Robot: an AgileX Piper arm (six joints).
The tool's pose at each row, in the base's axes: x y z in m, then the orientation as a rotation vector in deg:
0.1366 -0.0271 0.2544 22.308 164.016 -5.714
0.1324 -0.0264 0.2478 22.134 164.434 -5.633
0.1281 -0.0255 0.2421 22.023 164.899 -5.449
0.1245 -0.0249 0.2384 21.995 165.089 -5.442
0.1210 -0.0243 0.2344 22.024 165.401 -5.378
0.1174 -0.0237 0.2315 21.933 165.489 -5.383
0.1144 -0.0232 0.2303 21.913 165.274 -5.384
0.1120 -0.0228 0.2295 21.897 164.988 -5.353
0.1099 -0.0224 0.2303 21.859 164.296 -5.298
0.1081 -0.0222 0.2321 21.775 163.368 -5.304
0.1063 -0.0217 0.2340 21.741 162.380 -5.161
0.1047 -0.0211 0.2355 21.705 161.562 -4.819
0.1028 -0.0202 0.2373 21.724 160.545 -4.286
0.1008 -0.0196 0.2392 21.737 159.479 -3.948
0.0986 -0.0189 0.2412 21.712 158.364 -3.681
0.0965 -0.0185 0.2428 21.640 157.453 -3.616
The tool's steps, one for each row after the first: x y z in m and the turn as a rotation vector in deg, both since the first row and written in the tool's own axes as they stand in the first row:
0.0058 -0.0002 0.0053 -0.031 0.390 -0.161
0.0115 -0.0003 0.0097 -0.121 0.843 -0.276
0.0159 -0.0006 0.0124 -0.110 1.026 -0.317
0.0204 -0.0009 0.0154 -0.119 1.340 -0.330
0.0246 -0.0012 0.0172 -0.116 1.414 -0.401
0.0278 -0.0015 0.0176 -0.139 1.199 -0.389
0.0304 -0.0017 0.0178 -0.190 0.918 -0.362
0.0323 -0.0019 0.0165 -0.300 0.236 -0.299
0.0335 -0.0023 0.0143 -0.398 -0.688 -0.243
0.0348 -0.0023 0.0120 -0.597 -1.655 -0.132
0.0361 -0.0022 0.0101 -0.918 -2.441 -0.026
0.0376 -0.0019 0.0078 -1.386 -3.401 0.160
0.0392 -0.0020 0.0055 -1.727 -4.422 0.332
0.0409 -0.0020 0.0029 -2.031 -5.501 0.480
0.0426 -0.0022 0.0009 -2.178 -6.401 0.552

